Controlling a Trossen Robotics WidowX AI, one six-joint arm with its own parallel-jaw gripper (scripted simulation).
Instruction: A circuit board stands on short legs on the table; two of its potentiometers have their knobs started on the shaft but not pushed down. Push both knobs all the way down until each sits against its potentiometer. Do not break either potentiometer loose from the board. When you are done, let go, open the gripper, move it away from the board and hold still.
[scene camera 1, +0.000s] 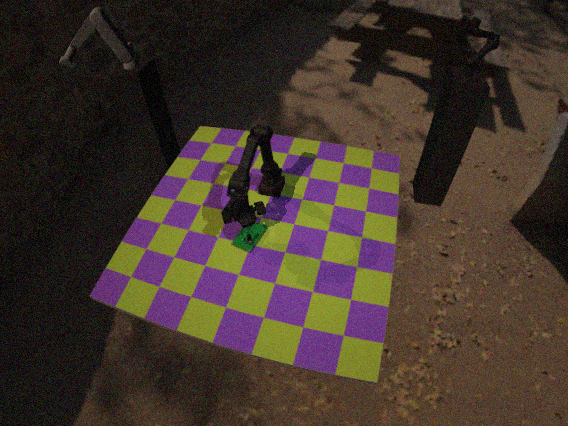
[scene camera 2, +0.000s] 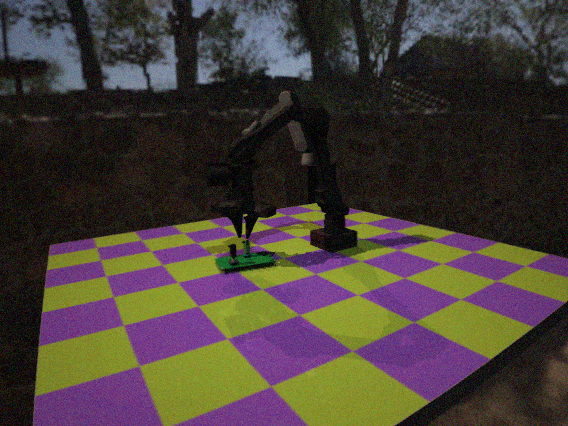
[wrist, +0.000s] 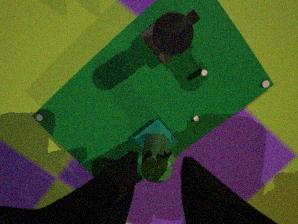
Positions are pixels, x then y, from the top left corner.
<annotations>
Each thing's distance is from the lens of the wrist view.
my gripper (wrist: 159, 162): 11 cm
green knob (wrist: 157, 160): 12 cm
dark knob (wrist: 172, 34): 10 cm
</annotations>
